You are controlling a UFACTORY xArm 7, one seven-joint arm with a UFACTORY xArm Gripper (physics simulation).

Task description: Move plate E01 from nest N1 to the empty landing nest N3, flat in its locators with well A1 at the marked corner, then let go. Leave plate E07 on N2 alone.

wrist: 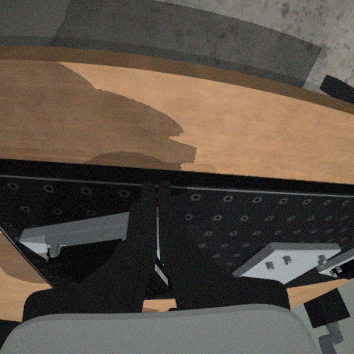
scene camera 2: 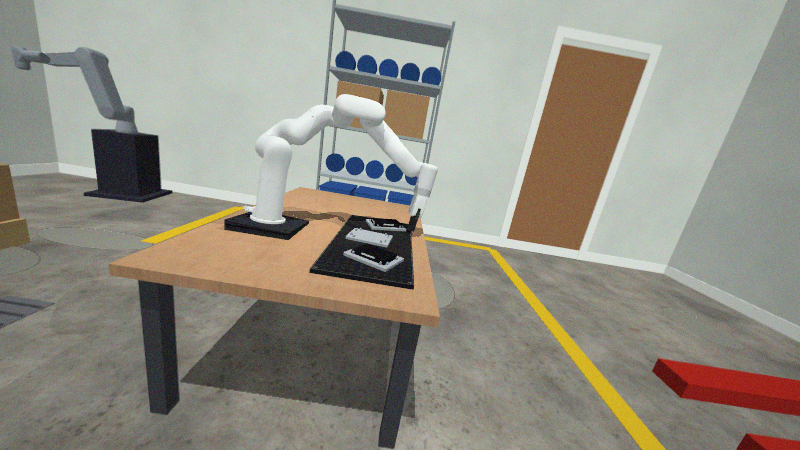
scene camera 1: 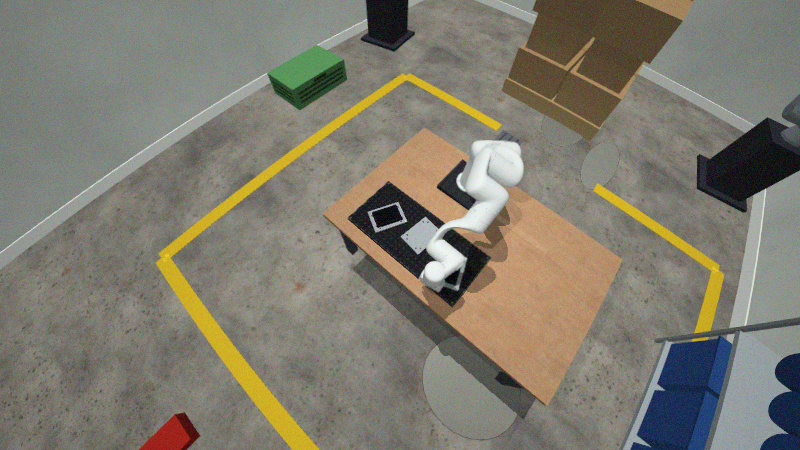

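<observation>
My gripper [scene camera 2: 412, 228] [wrist: 157, 197] is shut, with nothing between its dark fingers. It points down near the outer edge of the black hole-patterned board [scene camera 1: 390, 193] [scene camera 2: 335, 264] [wrist: 235, 207]; the arm hides it in scene camera 1. Beside it, a light grey frame with a black centre [scene camera 1: 463, 269] [scene camera 2: 391, 227] [wrist: 90, 230] is partly hidden. A flat light grey piece with small pins [scene camera 1: 419, 236] [scene camera 2: 369, 237] [wrist: 295, 257] is in the middle of the board. Another light frame with a black centre [scene camera 1: 392, 224] [scene camera 2: 391, 266] is at the other end. Labels and A1 marks cannot be read.
The board lies along one long edge of the wooden table [scene camera 1: 548, 279] [scene camera 2: 223, 263] [wrist: 260, 130]. The arm's black base [scene camera 1: 450, 181] [scene camera 2: 265, 226] stands across from it. A shelf rack [scene camera 2: 391, 83], cardboard boxes [scene camera 1: 598, 33] and a green crate [scene camera 1: 306, 69] stand off the table.
</observation>
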